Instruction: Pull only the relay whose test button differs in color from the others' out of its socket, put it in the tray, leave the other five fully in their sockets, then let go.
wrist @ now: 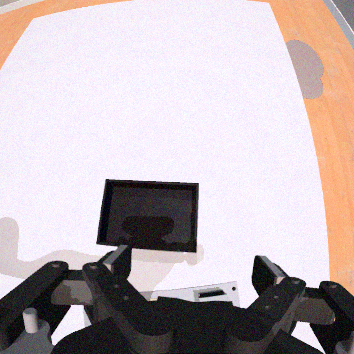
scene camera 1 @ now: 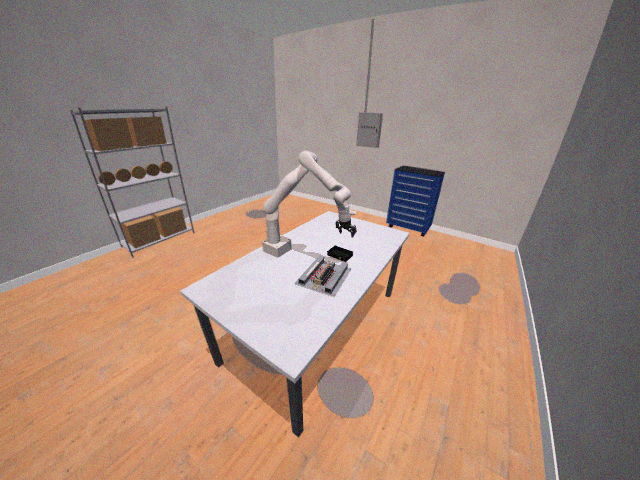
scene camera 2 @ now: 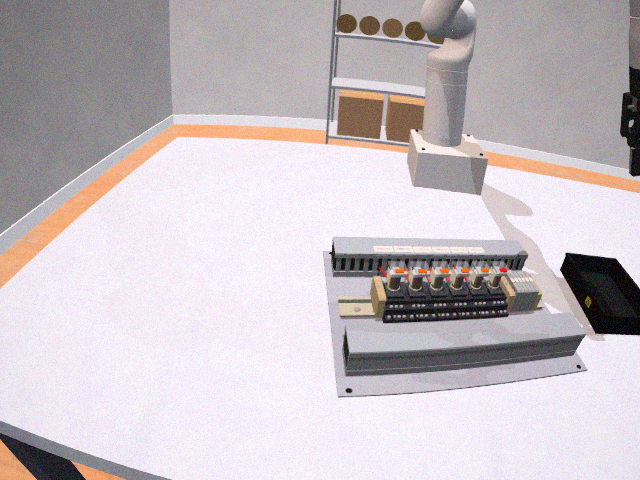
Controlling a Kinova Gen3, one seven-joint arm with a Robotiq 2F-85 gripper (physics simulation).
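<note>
Six clear relays stand in a row in black sockets on the panel in scene camera 2. The relay at the right end has a red test button; the other five show orange ones. All six look seated. The black tray stands beside the panel's right end, with no relay visible in it. My gripper is open and empty, high above the table on the tray's far side from the panel. Part of it shows at scene camera 2's right edge.
Grey wire ducts run in front of and behind the relay row. Terminal blocks stand right of the red-button relay, and a tan end block at the row's left. The arm's base is behind the panel.
</note>
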